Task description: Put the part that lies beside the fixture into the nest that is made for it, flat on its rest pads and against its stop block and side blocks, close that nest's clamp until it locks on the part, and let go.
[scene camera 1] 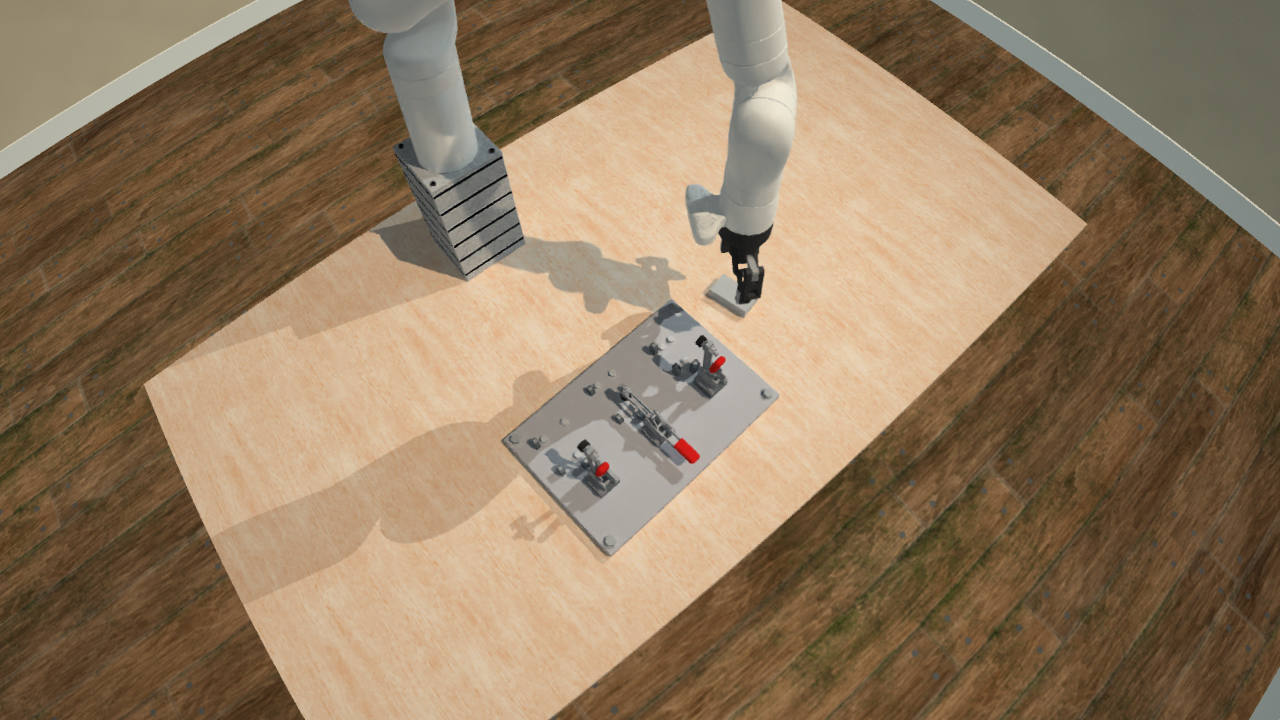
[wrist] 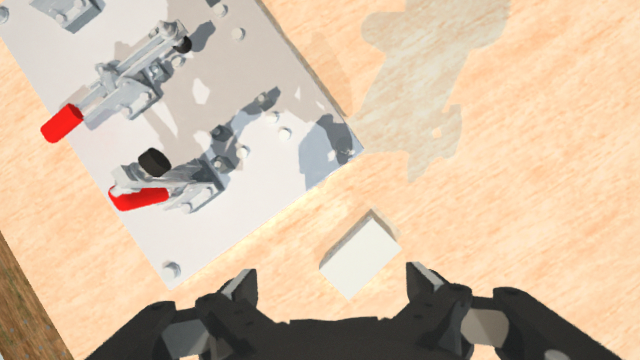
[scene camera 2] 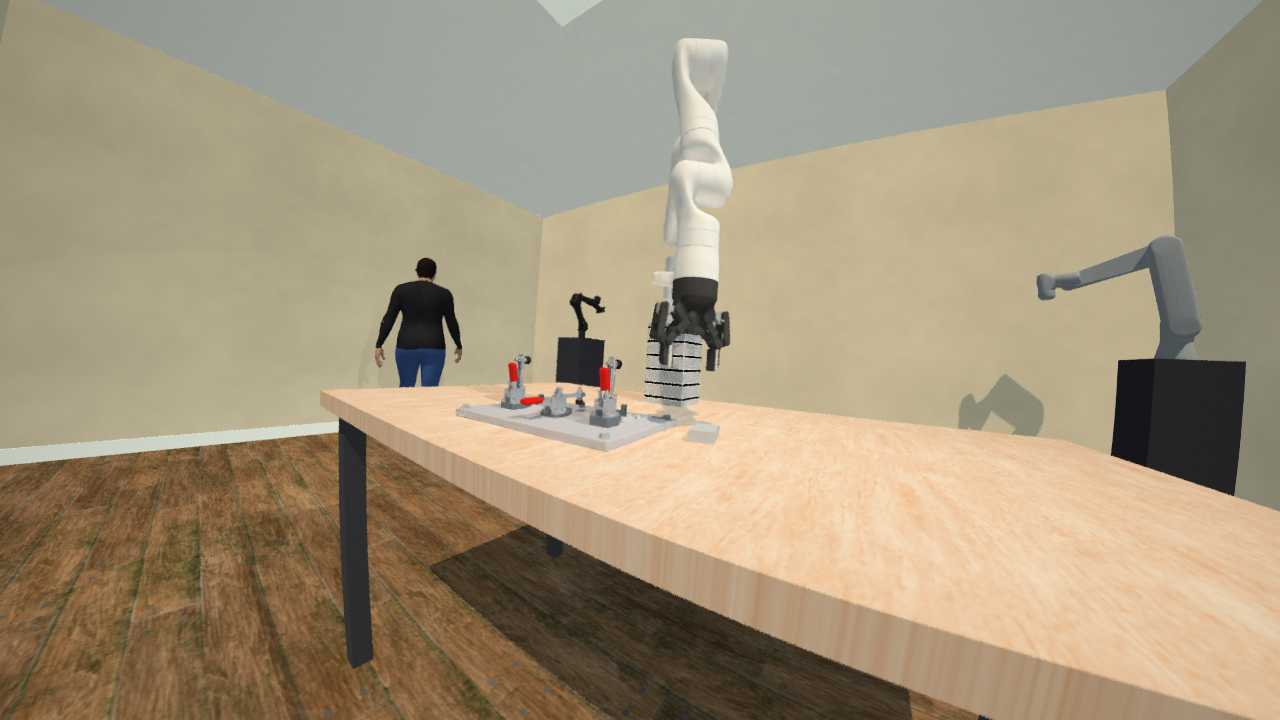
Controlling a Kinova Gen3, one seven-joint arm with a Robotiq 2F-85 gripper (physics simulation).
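Pixels of known places: gripper, fingertip midpoint: (scene camera 1: 734,275) (wrist: 331,281) (scene camera 2: 689,370); arm's base, origin of the base link: (scene camera 1: 447,150).
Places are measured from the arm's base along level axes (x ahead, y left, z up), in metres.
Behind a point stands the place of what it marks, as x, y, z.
Observation:
The part, a pale grey flat block (scene camera 1: 723,294) @(0.348, 0.263, -0.213) (scene camera 2: 704,434) @(0.388, 0.294, -0.217) (wrist: 360,258) @(0.355, 0.278, -0.213), lies on the table beside the fixture plate (scene camera 1: 644,492) @(0.534, -0.033, -0.218) (scene camera 2: 544,425) @(0.539, 0.094, -0.217) (wrist: 260,200) @(0.412, 0.187, -0.217). My gripper (scene camera 1: 750,291) @(0.373, 0.253, -0.119) (scene camera 2: 688,360) @(0.373, 0.253, -0.119) (wrist: 331,281) @(0.373, 0.253, -0.119) is open and empty, pointing down above the part; in the wrist view the part shows beyond the fingertips, turned askew to them. The clamp nearest the part (scene camera 1: 711,377) @(0.464, 0.139, -0.173) (scene camera 2: 605,402) @(0.471, 0.159, -0.178) (wrist: 200,186) @(0.441, 0.155, -0.182) and the far clamp (scene camera 1: 597,476) @(0.492, -0.080, -0.160) (scene camera 2: 513,390) @(0.496, -0.060, -0.181) have raised arms and upright red handles. The middle clamp (scene camera 1: 656,424) @(0.473, 0.033, -0.178) (wrist: 125,90) @(0.464, 0.047, -0.189) has its arm and handle low. Small blocks and round pads stand by the clamps.
The robot's striped pedestal (scene camera 1: 474,214) @(0.057, -0.007, -0.092) (scene camera 2: 673,371) @(0.055, 0.034, -0.136) stands at the table's edge. Bolt heads (scene camera 1: 766,393) @(0.523, 0.203, -0.210) (wrist: 170,270) @(0.518, 0.204, -0.211) rise at the plate's corners. A person (scene camera 2: 420,313) and two other arms on black stands (scene camera 2: 580,360) (scene camera 2: 1177,420) are beyond the table.

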